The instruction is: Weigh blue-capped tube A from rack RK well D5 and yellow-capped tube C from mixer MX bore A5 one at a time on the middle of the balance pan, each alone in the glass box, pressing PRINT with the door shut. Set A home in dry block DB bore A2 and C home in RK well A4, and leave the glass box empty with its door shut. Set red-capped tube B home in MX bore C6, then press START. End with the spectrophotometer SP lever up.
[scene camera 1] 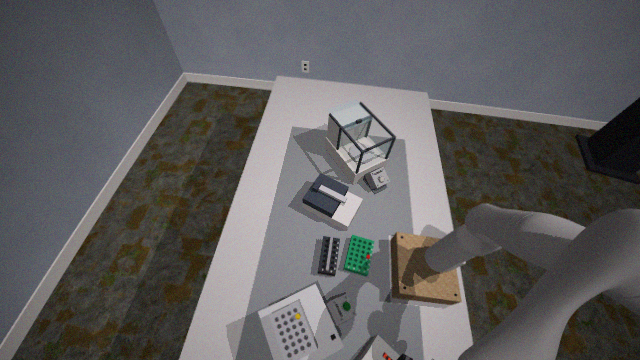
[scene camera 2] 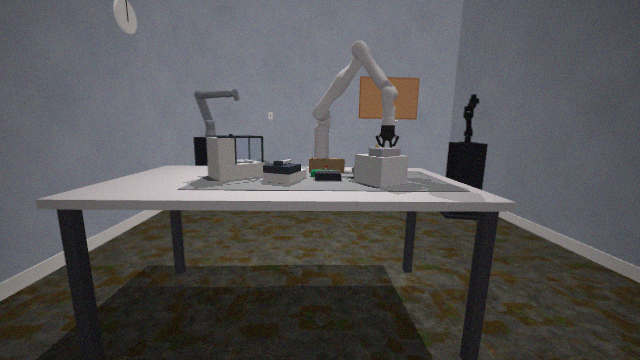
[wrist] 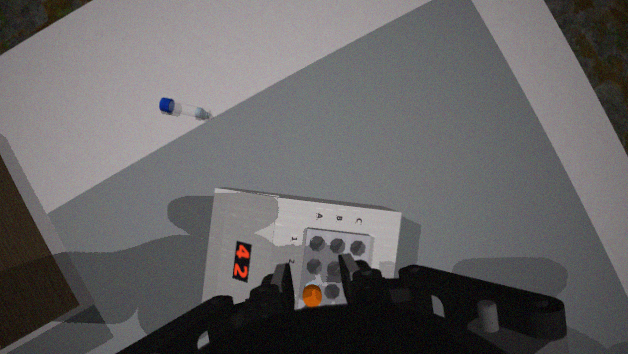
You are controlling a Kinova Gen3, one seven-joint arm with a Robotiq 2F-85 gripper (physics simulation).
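Places are measured from the arm's base along level axes (x ahead, y left, z up), in metres.
Where they show: gripper, fingertip midpoint: [wrist: 316, 275]; arm's base at its link origin: [scene camera 1: 437, 258] [scene camera 2: 321, 158].
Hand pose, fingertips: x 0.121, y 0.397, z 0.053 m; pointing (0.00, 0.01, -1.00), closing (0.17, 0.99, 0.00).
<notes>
Things, the pixels of their top centre, and the offset from my fingertips. "spot": a spot on its surface instead.
- blue-capped tube A at its top centre: [wrist: 183, 107] 0.152 m back, 0.075 m right, 0.111 m down
- dry block DB at its top centre: [wrist: 295, 275] 0.011 m ahead, 0.018 m right, 0.053 m down
- yellow-capped tube C at its top centre: [scene camera 1: 297, 316] 0.272 m ahead, 0.069 m right, 0.061 m up
- mixer MX at a spot on its surface: [scene camera 1: 324, 312] spot: 0.207 m ahead, 0.106 m right, 0.013 m up
- red-capped tube B at its top centre: [scene camera 1: 368, 256] 0.111 m ahead, 0.335 m right, 0.068 m down
- green rack RK at a spot on its surface: [scene camera 1: 359, 273] spot: 0.124 m ahead, 0.278 m right, 0.105 m down
- balance's glass box at a spot on its surface: [scene camera 1: 377, 144] spot: 0.187 m ahead, 0.712 m right, 0.091 m up
- spectrophotometer SP at a spot on its surface: [scene camera 1: 348, 212] spot: 0.220 m ahead, 0.484 m right, 0.077 m down
- orange-capped tube at its top centre: [wrist: 312, 297] 0.024 m ahead, 0.009 m right, 0.035 m down
- green START button at its top centre: [scene camera 1: 346, 306] 0.145 m ahead, 0.152 m right, 0.048 m down
- PRINT box at a spot on its surface: [scene camera 1: 379, 179] spot: 0.135 m ahead, 0.662 m right, 0.054 m down
- black strip rack at a spot on its surface: [scene camera 1: 323, 269] spot: 0.248 m ahead, 0.247 m right, 0.086 m down
The blue-capped tube A [wrist: 182, 108] lies on its side on the white table at the mat's edge in the wrist view, apart from my gripper. My gripper [wrist: 316, 275] [scene camera 2: 387, 144] is partly open and empty, above the dry block DB [wrist: 290, 212] [scene camera 1: 376, 347]. Bore A2 shows as an empty dark hole between the fingers. The yellow-capped tube C [scene camera 1: 298, 316] stands in the mixer MX [scene camera 1: 324, 312]. The red-capped tube B [scene camera 1: 368, 256] stands in the green rack RK [scene camera 1: 359, 273]. The balance's glass box [scene camera 1: 377, 144] stands at the far end. The spectrophotometer SP [scene camera 1: 348, 212] shows a pale bar across its dark lid.
An orange-capped tube [wrist: 312, 296] stands in DB bore A3. The green START button [scene camera 1: 346, 306] is beside the mixer. The PRINT box [scene camera 1: 377, 179] is beside the balance. A black strip rack [scene camera 1: 323, 269] stands left of the green rack. A wooden block [scene camera 1: 407, 245] is under the arm.
</notes>
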